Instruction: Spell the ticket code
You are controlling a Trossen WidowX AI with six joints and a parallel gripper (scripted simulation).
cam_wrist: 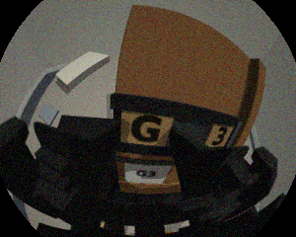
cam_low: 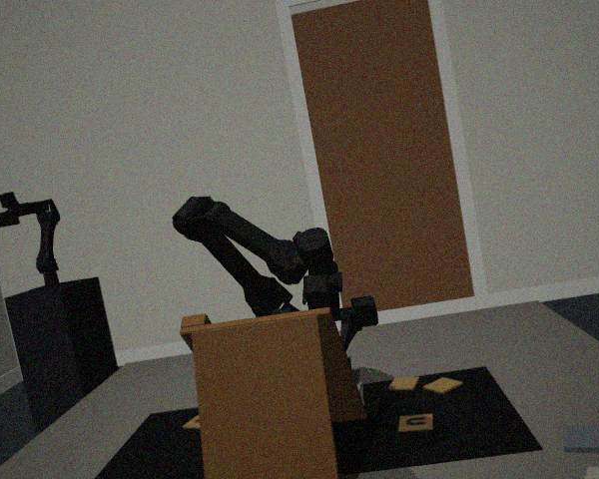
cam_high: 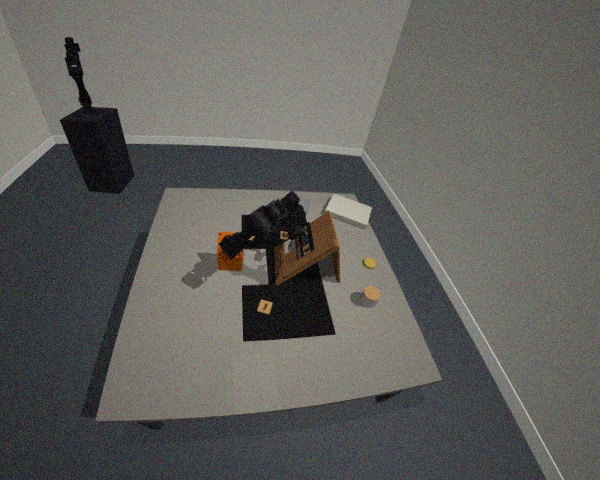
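Right now my gripper tip is 8 cm above the white ticket, 6 cm past it and 2 cm to the left of it. The rest, counted from my gripper tip: yellow disc 39 cm ahead, 16 cm below, 3 cm to the right; black mat 17 cm below, 13 cm behind, 9 cm to the right; grey-blue card 43 cm to the left, 16 cm below, 3 cm ahead.
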